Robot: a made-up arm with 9 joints. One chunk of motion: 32 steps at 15 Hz.
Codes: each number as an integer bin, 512 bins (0 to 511) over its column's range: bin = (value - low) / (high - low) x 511, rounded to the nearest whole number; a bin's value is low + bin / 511 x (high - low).
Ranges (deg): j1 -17..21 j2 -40..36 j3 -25..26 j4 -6..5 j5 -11..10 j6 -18..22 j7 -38..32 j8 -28..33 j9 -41..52
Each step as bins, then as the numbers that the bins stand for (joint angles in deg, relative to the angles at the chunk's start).
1 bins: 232 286 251 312 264 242 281 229 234
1 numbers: 0.25 2.54 0.05 0.72 -0.15 0.94 0.49 -0.66 1.59
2 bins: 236 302 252 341 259 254 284 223 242
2 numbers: 0.55 4.92 0.15 1.34 -0.36 1.88 0.90 -1.38 3.04
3 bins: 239 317 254 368 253 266 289 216 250
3 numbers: 0.77 7.15 0.35 1.92 -0.60 2.82 1.59 -2.22 4.50
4 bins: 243 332 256 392 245 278 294 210 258
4 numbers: 1.07 9.38 0.55 2.44 -0.93 3.76 2.27 -2.93 5.95
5 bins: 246 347 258 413 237 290 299 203 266
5 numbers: 1.29 11.61 0.75 2.89 -1.26 4.70 2.96 -3.77 7.41
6 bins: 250 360 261 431 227 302 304 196 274
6 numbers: 1.59 13.54 1.05 3.28 -1.67 5.64 3.64 -4.60 8.87
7 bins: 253 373 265 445 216 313 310 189 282
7 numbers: 1.81 15.48 1.45 3.58 -2.12 6.50 4.47 -5.44 10.32
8 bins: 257 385 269 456 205 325 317 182 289
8 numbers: 2.11 17.26 1.85 3.82 -2.58 7.44 5.42 -6.27 11.60
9 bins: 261 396 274 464 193 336 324 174 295
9 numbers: 2.41 18.90 2.35 3.99 -3.07 8.30 6.38 -7.23 12.69
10 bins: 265 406 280 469 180 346 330 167 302
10 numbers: 2.71 20.38 2.95 4.10 -3.60 9.08 7.21 -8.06 13.96
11 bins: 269 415 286 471 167 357 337 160 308
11 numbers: 3.00 21.72 3.54 4.14 -4.14 9.95 8.16 -8.90 15.05
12 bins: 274 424 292 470 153 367 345 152 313
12 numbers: 3.38 23.06 4.14 4.12 -4.71 10.73 9.26 -9.86 15.96
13 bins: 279 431 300 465 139 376 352 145 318
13 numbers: 3.75 24.10 4.94 4.01 -5.29 11.43 10.22 -10.69 16.87
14 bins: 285 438 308 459 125 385 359 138 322
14 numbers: 4.19 25.14 5.74 3.88 -5.86 12.14 11.18 -11.53 17.60
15 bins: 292 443 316 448 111 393 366 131 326
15 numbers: 4.71 25.89 6.54 3.64 -6.44 12.76 12.14 -12.36 18.33
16 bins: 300 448 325 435 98 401 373 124 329
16 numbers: 5.31 26.63 7.44 3.36 -6.97 13.39 13.10 -13.20 18.88
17 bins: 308 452 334 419 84 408 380 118 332
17 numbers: 5.90 27.23 8.33 3.02 -7.55 13.94 14.05 -13.91 19.42
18 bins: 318 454 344 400 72 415 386 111 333
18 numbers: 6.65 27.52 9.33 2.61 -8.04 14.49 14.88 -14.75 19.60
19 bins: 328 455 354 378 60 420 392 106 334
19 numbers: 7.39 27.67 10.33 2.14 -8.53 14.88 15.70 -15.35 19.79
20 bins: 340 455 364 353 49 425 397 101 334
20 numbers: 8.28 27.67 11.33 1.60 -8.99 15.27 16.38 -15.94 19.79
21 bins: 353 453 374 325 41 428 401 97 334
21 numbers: 9.25 27.37 12.33 1.00 -9.32 15.50 16.93 -16.42 19.79
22 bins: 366 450 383 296 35 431 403 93 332
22 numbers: 10.22 26.93 13.23 0.37 -9.56 15.74 17.21 -16.90 19.42
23 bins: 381 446 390 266 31 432 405 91 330
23 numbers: 11.33 26.33 13.92 -0.27 -9.73 15.82 17.48 -17.14 19.06
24 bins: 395 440 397 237 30 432 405 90 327
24 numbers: 12.37 25.44 14.62 -0.90 -9.77 15.82 17.48 -17.26 18.51
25 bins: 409 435 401 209 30 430 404 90 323
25 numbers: 13.41 24.70 15.02 -1.50 -9.77 15.66 17.34 -17.26 17.78
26 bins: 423 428 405 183 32 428 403 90 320
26 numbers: 14.46 23.66 15.42 -2.06 -9.68 15.50 17.21 -17.26 17.24
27 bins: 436 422 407 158 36 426 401 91 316
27 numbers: 15.42 22.76 15.62 -2.60 -9.52 15.35 16.93 -17.14 16.51
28 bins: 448 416 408 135 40 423 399 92 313
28 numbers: 16.32 21.87 15.72 -3.09 -9.36 15.11 16.66 -17.02 15.96
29 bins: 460 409 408 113 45 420 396 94 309
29 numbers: 17.21 20.83 15.72 -3.57 -9.15 14.88 16.25 -16.78 15.24
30 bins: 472 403 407 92 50 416 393 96 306
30 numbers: 18.10 19.94 15.62 -4.02 -8.95 14.56 15.84 -16.54 14.69
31 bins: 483 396 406 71 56 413 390 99 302
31 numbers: 18.92 18.90 15.52 -4.47 -8.70 14.33 15.42 -16.18 13.96
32 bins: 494 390 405 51 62 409 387 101 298
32 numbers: 19.74 18.00 15.42 -4.90 -8.45 14.02 15.01 -15.94 13.23
